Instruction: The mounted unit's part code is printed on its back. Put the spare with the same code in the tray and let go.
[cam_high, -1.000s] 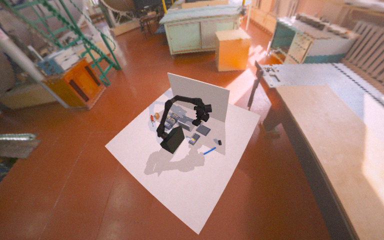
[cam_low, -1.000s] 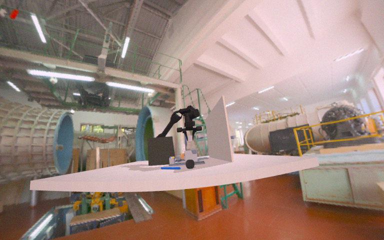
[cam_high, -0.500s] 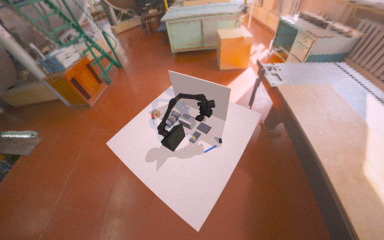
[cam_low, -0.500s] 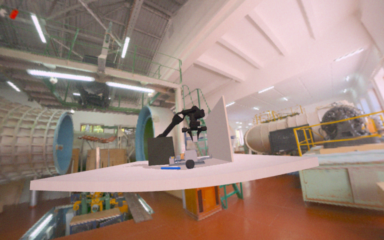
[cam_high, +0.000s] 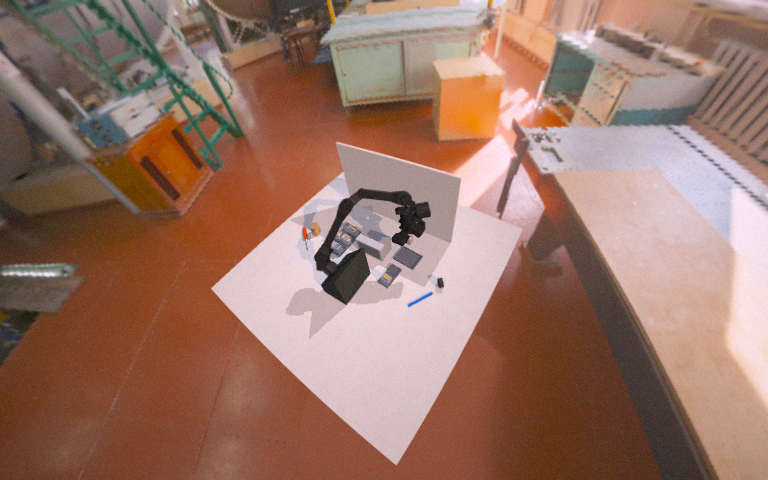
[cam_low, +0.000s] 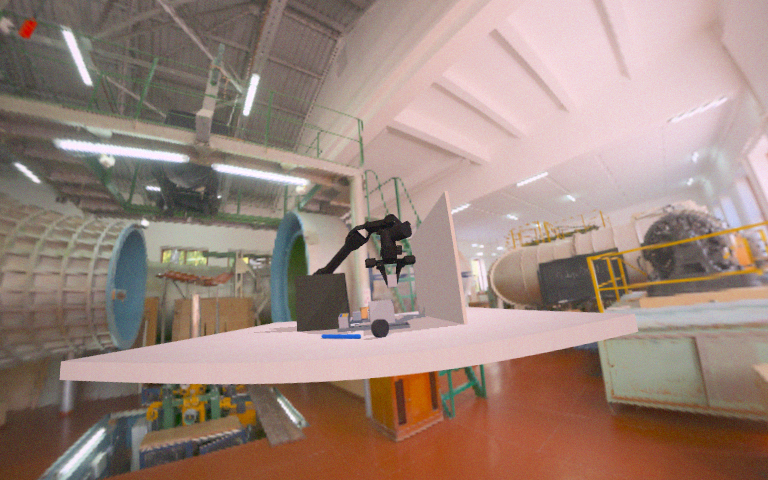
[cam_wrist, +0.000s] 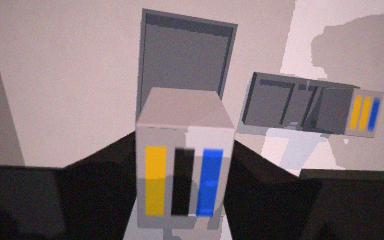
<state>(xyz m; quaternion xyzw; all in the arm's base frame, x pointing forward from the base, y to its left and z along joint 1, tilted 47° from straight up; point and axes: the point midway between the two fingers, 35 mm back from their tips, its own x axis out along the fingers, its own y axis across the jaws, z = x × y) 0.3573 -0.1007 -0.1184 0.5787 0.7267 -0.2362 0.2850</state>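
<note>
Now: the flat grey tray 150 mm below my gripper tip. The rest, counted from my gripper tip: black cylinder (230 mm to the right, 130 mm below, 30 mm behind); then grey mounted unit (190 mm to the left, 100 mm below, 70 mm behind); then grey spare (20 mm above).
</note>
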